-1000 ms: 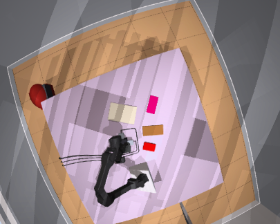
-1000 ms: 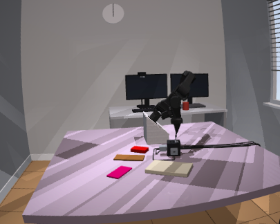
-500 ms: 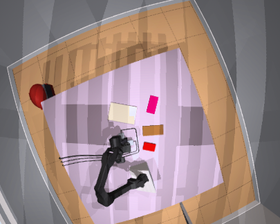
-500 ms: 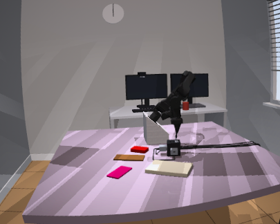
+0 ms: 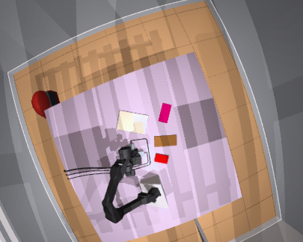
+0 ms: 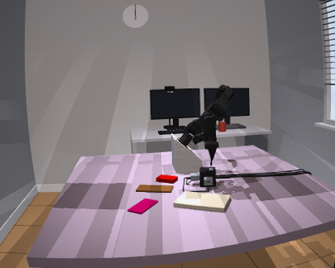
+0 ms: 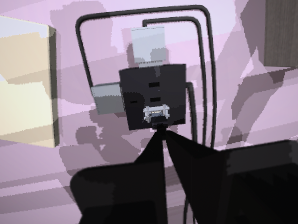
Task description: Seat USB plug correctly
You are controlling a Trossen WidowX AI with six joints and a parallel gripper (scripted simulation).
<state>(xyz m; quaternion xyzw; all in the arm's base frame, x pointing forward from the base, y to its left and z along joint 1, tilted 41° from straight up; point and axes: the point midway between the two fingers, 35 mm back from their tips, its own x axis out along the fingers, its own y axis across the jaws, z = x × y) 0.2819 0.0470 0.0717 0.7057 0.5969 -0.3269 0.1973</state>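
Right now my gripper tip is 60 mm above the USB socket. From my gripper tip the other things lie so: beige board (210 mm ahead, 100 mm to the right, 120 mm below); then red block (110 mm behind, 200 mm to the right, 110 mm below); then metal USB plug (20 mm below).
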